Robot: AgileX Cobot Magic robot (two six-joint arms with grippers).
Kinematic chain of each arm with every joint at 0, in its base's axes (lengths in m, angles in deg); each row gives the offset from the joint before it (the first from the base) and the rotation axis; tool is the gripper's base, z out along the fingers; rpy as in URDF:
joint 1: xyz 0 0 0.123 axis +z
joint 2: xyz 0 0 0 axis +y
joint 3: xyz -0.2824 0 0.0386 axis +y
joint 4: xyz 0.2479 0 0.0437 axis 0.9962 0 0.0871
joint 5: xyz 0 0 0 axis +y
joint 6: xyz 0.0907 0 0.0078 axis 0.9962 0 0.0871
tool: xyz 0 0 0 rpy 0 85 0
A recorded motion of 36 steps. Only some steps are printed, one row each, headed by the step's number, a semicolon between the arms.
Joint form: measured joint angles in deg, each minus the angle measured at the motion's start. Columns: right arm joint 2, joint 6, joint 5, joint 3, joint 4, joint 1; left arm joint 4, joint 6, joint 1, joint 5, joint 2, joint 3.
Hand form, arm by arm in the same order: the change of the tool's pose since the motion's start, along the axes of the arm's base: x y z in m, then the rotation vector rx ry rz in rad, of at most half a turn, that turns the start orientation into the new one. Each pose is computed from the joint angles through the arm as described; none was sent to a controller.
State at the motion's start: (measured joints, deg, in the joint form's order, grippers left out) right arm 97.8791 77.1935 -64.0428 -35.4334 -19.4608 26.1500; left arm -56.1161 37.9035 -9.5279 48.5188 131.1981 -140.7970
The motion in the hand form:
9: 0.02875 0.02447 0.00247 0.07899 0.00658 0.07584; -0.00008 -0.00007 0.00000 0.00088 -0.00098 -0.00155
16: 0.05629 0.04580 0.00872 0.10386 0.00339 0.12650; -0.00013 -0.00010 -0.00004 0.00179 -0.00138 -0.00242
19: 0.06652 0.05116 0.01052 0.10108 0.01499 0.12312; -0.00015 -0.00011 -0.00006 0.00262 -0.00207 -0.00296
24: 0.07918 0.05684 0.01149 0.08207 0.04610 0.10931; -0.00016 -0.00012 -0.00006 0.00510 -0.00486 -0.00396
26: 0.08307 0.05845 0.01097 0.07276 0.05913 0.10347; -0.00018 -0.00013 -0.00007 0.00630 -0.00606 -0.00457
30: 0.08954 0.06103 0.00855 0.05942 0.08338 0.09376; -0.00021 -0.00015 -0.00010 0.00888 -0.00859 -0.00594
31: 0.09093 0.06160 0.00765 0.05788 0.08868 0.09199; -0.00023 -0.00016 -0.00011 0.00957 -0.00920 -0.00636
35: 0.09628 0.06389 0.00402 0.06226 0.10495 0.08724; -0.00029 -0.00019 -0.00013 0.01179 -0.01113 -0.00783
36: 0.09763 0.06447 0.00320 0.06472 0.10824 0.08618; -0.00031 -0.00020 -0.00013 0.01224 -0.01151 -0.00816
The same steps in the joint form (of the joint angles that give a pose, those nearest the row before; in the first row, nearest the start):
9: 6.27 6.14 -0.91 -9.10 -3.26 0.76; -0.05 0.12 0.00 0.06 0.00 0.00
16: 10.94 10.30 1.54 -18.41 -6.28 1.26; -0.05 0.19 0.00 0.10 0.00 0.00
19: 12.24 11.49 3.79 -21.52 -6.61 1.31; -0.05 0.26 0.00 0.12 0.00 0.00
24: 13.66 13.08 8.06 -25.25 -7.10 1.34; -0.05 0.47 0.00 0.13 0.00 0.00
26: 14.14 13.55 9.59 -26.36 -7.28 1.35; -0.05 0.58 0.00 0.14 0.00 0.00
30: 15.14 14.41 11.89 -28.12 -7.54 1.35; -0.05 0.80 0.00 0.17 0.00 0.00
31: 15.42 14.60 12.25 -28.48 -7.56 1.35; -0.05 0.85 0.00 0.19 0.00 0.00
35: 16.67 15.38 12.91 -29.83 -7.44 1.35; -0.05 1.03 0.00 0.24 0.00 -0.01
36: 16.99 15.58 12.99 -30.18 -7.37 1.35; -0.05 1.07 0.00 0.25 0.00 -0.01

